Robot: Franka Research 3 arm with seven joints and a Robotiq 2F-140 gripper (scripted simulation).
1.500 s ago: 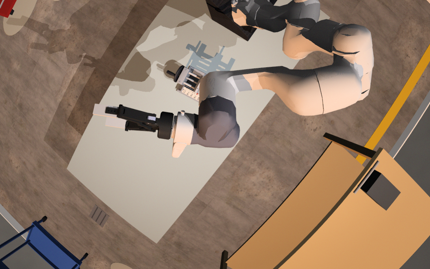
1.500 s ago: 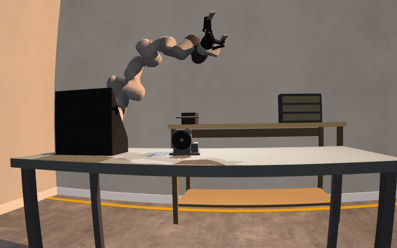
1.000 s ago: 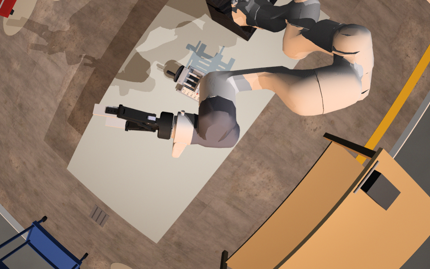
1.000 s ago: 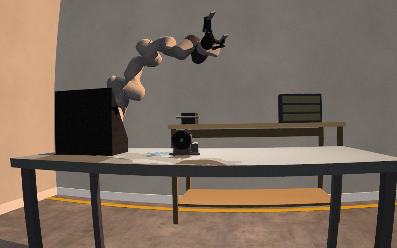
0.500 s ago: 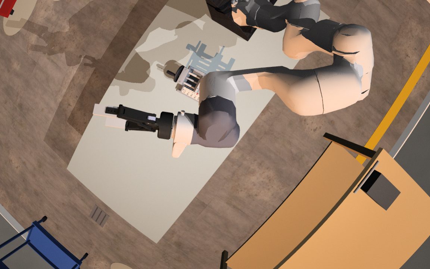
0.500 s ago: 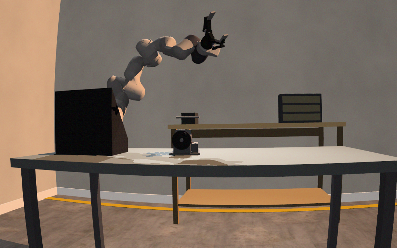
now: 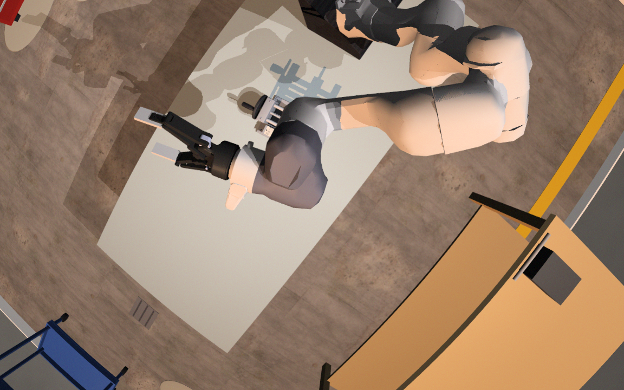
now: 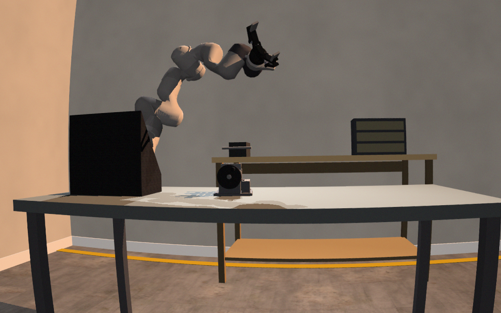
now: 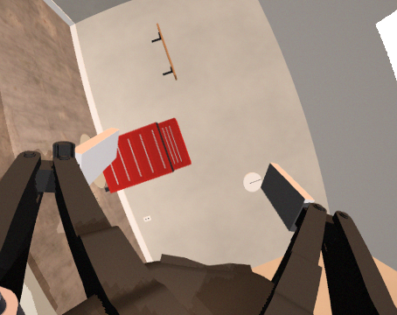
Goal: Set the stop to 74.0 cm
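Right now my hand is 14 cm past the black handwheel, 3 cm to the right of it and 50 cm above it.
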